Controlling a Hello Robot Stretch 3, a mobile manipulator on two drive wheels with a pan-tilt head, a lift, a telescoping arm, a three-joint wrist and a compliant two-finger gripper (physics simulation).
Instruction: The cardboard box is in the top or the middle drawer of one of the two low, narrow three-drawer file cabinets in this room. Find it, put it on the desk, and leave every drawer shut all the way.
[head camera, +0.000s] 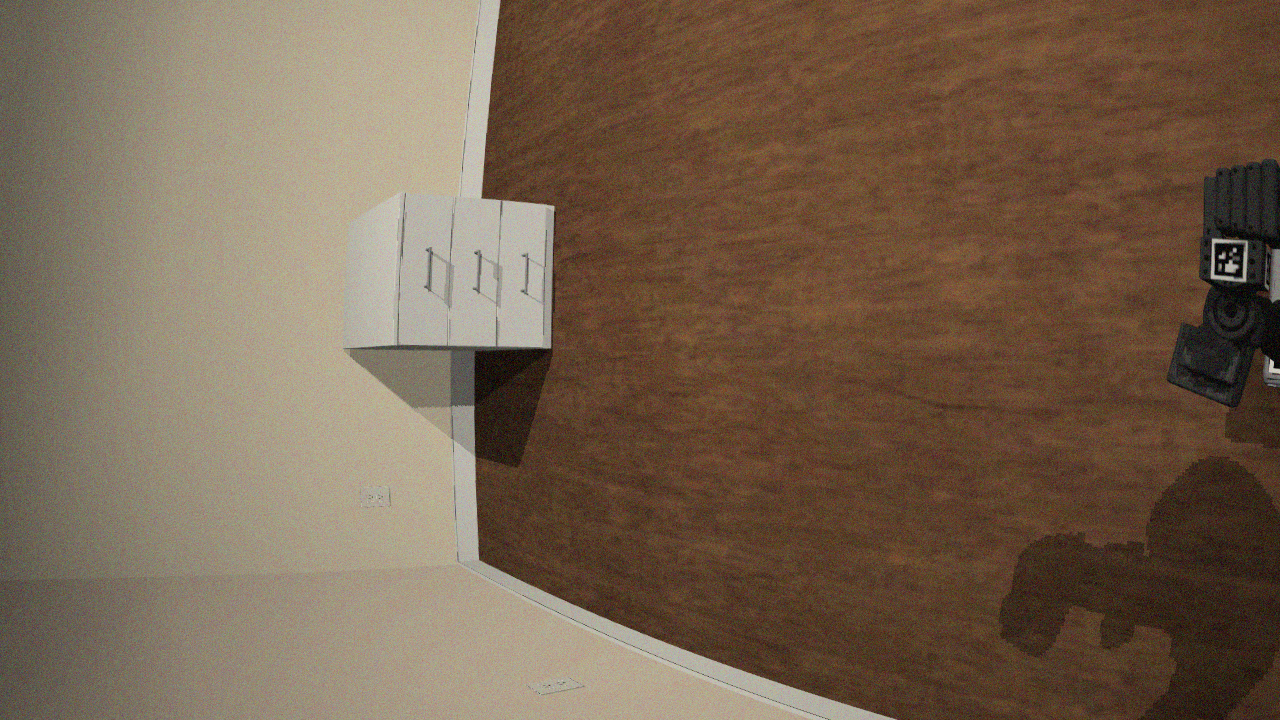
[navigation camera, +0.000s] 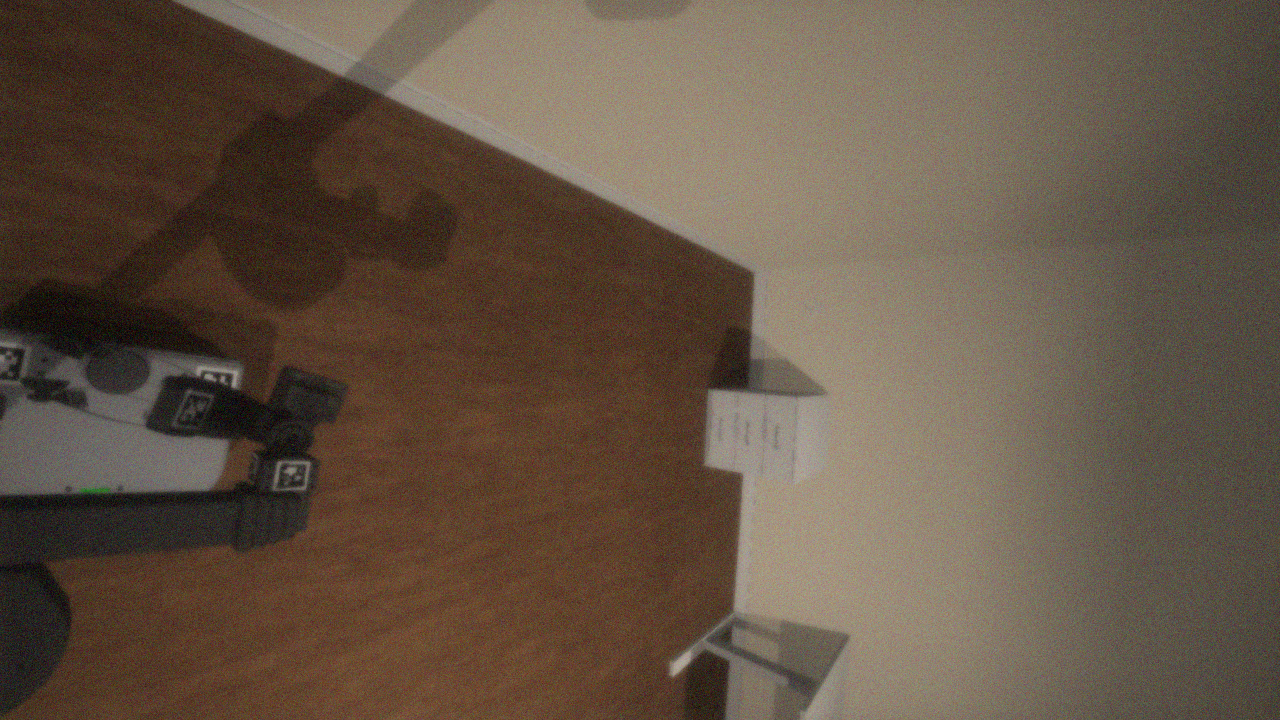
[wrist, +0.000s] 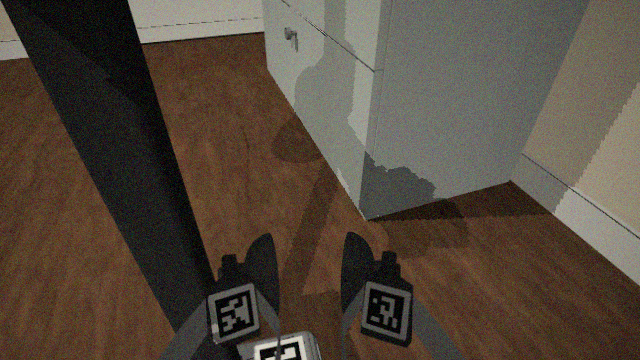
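Observation:
A white low three-drawer file cabinet (head camera: 474, 322) (navigation camera: 756, 456) stands against the far wall near the room corner; its drawer fronts look flush. Part of the white desk (navigation camera: 751, 658) shows at the bottom right of the navigation view, along the same wall. In the wrist view my gripper (wrist: 309, 260) is open and empty, fingers apart above the floor. A white cabinet (wrist: 440, 100) with a grey handle stands close beyond it; I cannot tell which cabinet this is. The cardboard box does not show.
Brown wood floor (head camera: 805, 358) (navigation camera: 537, 429) lies between my base and the far file cabinet. My dark wrist parts (head camera: 1230, 313) (navigation camera: 290, 434) show beside the base. A black beam (wrist: 115, 150) crosses the wrist view's left. White baseboard (wrist: 600, 220) runs right of the near cabinet.

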